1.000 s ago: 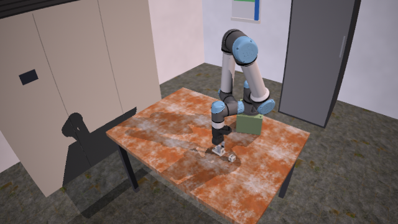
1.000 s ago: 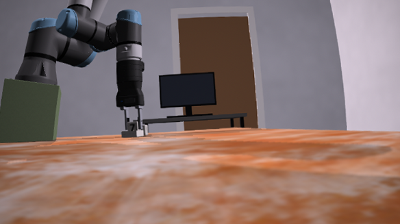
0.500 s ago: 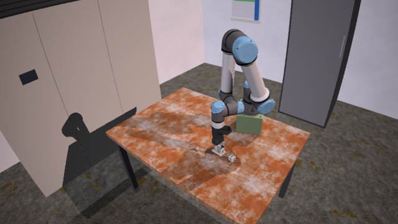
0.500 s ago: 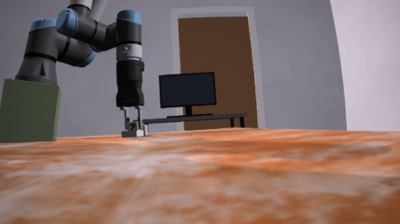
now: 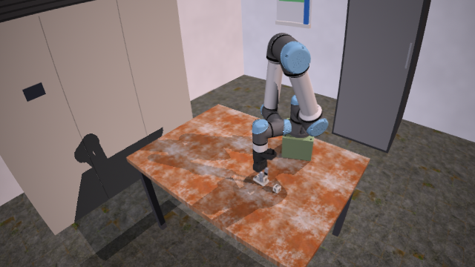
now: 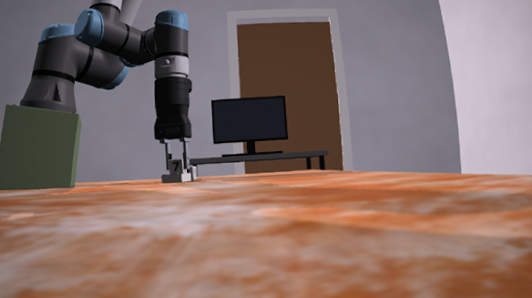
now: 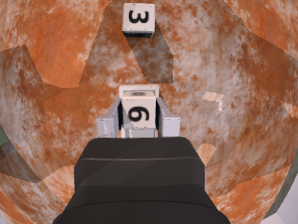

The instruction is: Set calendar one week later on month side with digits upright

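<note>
My gripper is now 3 cm above the white tray and 2 cm to the left of it.
</note>
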